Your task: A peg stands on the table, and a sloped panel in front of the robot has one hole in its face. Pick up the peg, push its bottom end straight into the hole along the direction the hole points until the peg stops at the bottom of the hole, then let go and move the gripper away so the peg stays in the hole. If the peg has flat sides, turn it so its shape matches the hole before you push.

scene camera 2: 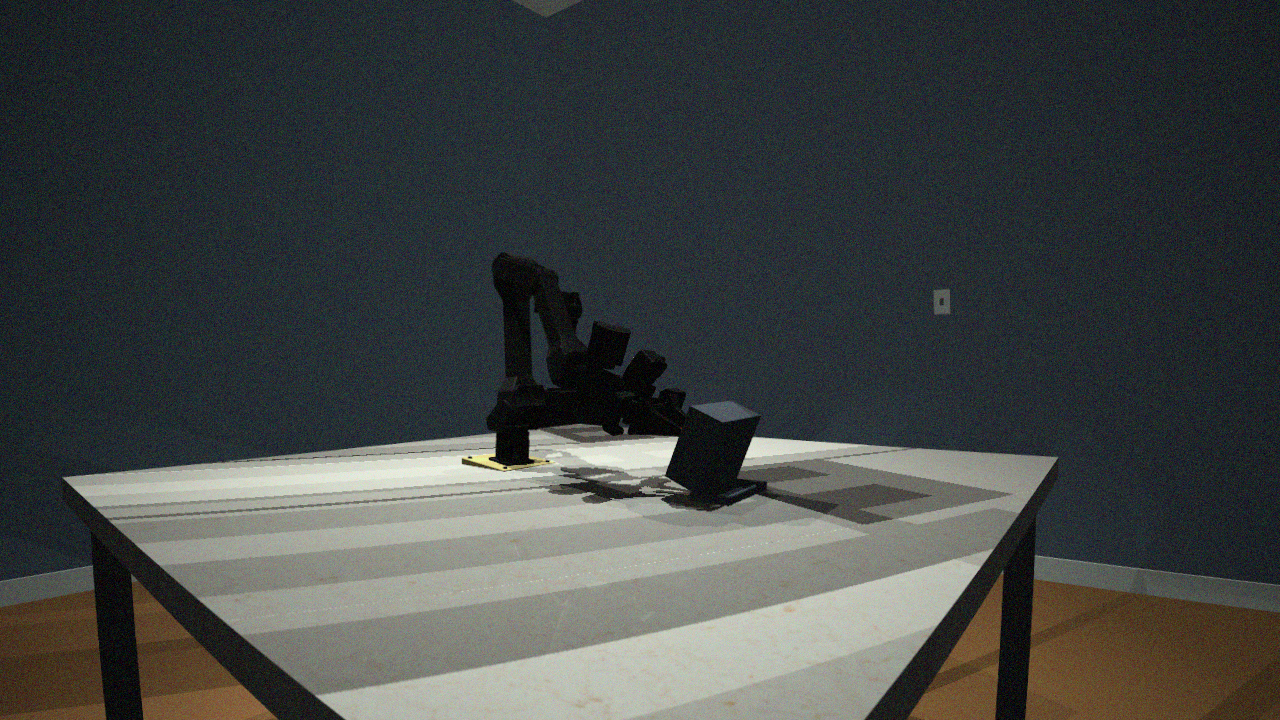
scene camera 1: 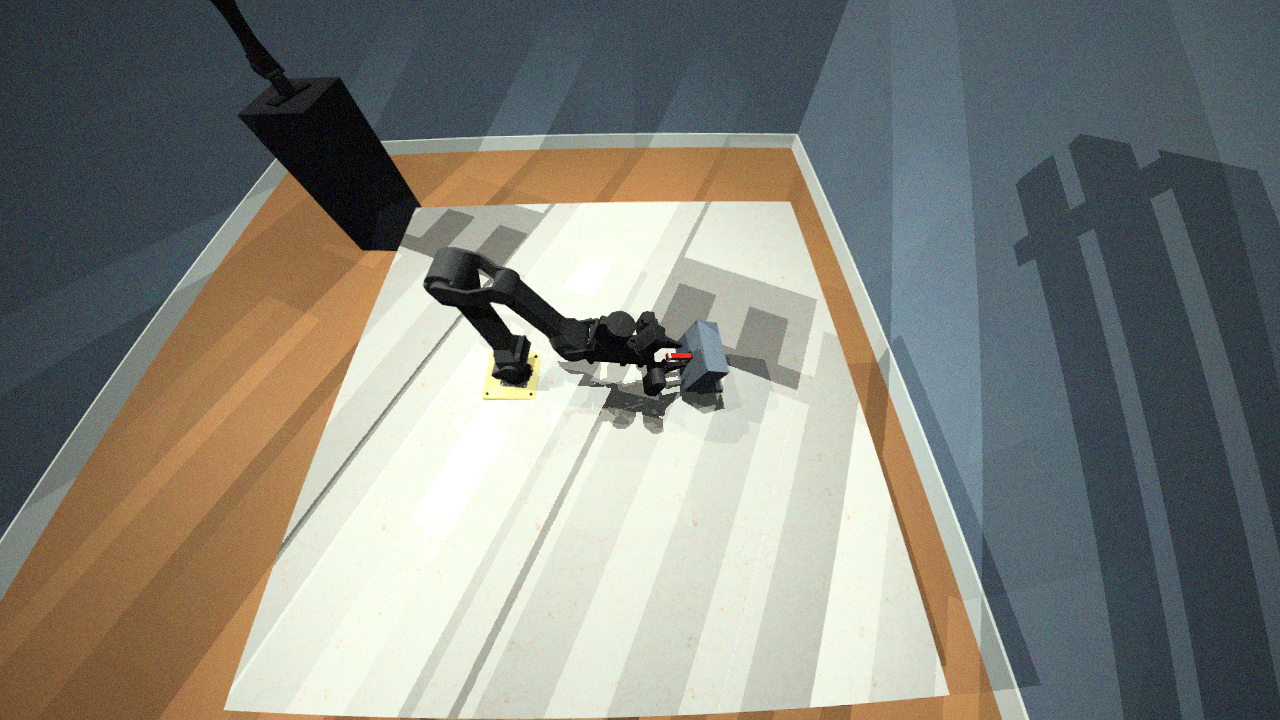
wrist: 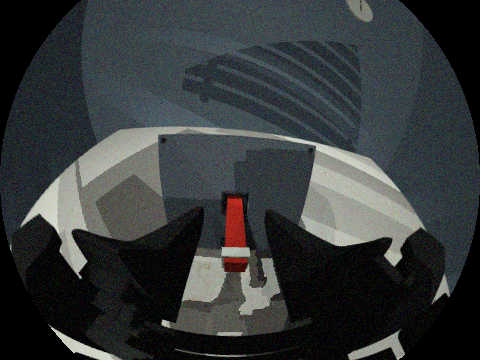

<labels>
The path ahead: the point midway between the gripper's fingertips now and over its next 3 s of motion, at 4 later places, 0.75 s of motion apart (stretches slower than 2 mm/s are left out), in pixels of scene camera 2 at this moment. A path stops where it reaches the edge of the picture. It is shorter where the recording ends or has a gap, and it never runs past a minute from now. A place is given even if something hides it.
My gripper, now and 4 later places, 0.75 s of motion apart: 690, 431; 683, 426; 675, 419; 667, 413; 658, 408
</labels>
